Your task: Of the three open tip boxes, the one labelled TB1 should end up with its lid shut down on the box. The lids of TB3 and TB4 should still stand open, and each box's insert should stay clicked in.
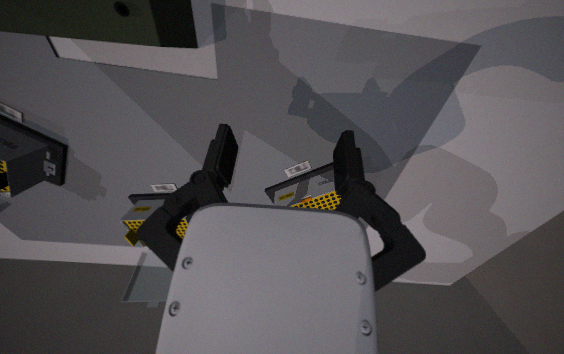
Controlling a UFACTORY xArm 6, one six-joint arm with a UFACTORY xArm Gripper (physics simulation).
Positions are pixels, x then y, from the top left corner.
my gripper: 285, 138
tip box: 320, 181
grey mat: 288, 87
